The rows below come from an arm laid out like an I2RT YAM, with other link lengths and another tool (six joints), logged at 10 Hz.
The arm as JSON. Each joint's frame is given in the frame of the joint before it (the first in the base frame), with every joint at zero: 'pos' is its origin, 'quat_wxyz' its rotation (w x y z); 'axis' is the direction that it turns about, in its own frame. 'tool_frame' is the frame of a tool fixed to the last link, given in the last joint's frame.
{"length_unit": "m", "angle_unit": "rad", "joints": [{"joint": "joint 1", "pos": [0.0, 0.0, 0.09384], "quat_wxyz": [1.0, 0.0, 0.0, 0.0], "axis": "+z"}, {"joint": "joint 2", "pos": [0.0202, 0.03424, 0.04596], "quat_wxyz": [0.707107, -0.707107, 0.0, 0.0], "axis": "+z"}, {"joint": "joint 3", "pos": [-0.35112, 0.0, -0.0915], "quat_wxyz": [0.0, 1.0, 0.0, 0.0], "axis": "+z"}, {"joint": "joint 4", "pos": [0.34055, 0.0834, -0.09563], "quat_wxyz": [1.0, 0.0, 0.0, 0.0], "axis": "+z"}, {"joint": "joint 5", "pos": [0.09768, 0.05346, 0.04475], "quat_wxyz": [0.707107, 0.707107, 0.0, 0.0], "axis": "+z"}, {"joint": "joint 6", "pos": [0.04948, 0.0, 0.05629], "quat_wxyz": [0.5, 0.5, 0.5, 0.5], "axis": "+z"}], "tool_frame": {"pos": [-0.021, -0.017, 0.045], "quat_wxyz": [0.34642, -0.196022, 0.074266, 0.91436]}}
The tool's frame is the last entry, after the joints.
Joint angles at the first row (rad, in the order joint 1, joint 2, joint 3, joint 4, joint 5, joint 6):
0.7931, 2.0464, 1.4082, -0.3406, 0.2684, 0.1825
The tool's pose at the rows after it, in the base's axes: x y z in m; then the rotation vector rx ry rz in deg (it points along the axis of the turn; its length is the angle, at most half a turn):
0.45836, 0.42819, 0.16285, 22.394, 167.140, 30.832
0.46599, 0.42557, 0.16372, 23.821, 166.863, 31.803
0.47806, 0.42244, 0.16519, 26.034, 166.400, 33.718
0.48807, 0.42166, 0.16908, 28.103, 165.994, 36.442
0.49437, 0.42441, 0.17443, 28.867, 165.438, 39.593
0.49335, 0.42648, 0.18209, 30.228, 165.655, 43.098
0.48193, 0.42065, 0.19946, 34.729, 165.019, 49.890
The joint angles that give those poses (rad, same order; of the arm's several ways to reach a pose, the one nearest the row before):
0.7747, 2.0509, 1.4082, -0.3405, 0.2669, 0.1963
0.7624, 2.0586, 1.4204, -0.3405, 0.2592, 0.2055
0.7440, 2.0724, 1.4419, -0.3390, 0.2440, 0.2224
0.7302, 2.0832, 1.4649, -0.3390, 0.2225, 0.2454
0.7241, 2.0893, 1.4817, -0.3282, 0.1995, 0.2623
0.7240, 2.0801, 1.4864, -0.3328, 0.1688, 0.2944
0.7256, 2.0235, 1.4436, -0.3268, 0.1259, 0.3771

